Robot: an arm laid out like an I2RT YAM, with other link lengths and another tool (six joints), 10 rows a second.
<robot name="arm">
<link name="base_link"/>
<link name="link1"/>
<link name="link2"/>
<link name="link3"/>
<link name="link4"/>
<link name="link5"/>
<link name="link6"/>
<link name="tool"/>
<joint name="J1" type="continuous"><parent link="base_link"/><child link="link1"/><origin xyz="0 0 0.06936" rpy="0 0 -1.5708"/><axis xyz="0 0 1"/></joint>
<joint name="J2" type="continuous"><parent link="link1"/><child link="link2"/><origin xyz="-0.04 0.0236 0.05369" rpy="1.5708 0 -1.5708"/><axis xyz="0 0 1"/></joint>
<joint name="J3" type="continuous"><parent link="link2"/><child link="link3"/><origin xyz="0.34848 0 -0.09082" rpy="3.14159 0 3.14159"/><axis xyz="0 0 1"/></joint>
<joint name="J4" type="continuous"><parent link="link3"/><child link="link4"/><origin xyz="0.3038 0.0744 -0.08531" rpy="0 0 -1.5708"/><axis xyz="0 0 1"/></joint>
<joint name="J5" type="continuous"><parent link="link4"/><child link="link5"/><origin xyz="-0.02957 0.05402 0.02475" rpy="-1.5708 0 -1.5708"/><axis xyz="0 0 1"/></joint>
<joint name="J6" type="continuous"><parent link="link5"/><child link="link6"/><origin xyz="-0.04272 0 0.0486" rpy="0 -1.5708 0"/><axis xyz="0 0 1"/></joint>
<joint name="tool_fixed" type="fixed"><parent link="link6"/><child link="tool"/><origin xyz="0.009 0.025 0.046" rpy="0 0.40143 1.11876"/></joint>
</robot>
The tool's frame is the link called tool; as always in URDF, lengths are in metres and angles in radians. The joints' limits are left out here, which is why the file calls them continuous.
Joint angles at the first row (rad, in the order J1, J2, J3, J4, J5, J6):
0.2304 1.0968 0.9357 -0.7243 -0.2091 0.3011
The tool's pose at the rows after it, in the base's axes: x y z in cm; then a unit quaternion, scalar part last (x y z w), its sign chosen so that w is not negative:
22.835 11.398 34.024 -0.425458 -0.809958 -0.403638 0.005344
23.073 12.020 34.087 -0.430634 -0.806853 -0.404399 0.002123
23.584 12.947 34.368 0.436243 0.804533 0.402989 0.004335
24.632 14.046 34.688 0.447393 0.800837 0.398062 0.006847
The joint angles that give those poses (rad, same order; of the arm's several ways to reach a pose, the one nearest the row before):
0.2564 1.1027 0.9387 -0.7173 -0.1871 0.3234
0.2867 1.1126 0.9448 -0.7057 -0.1594 0.3580
0.3288 1.1343 0.9649 -0.6959 -0.1163 0.3983
0.3673 1.1785 1.0023 -0.6959 -0.0738 0.4434

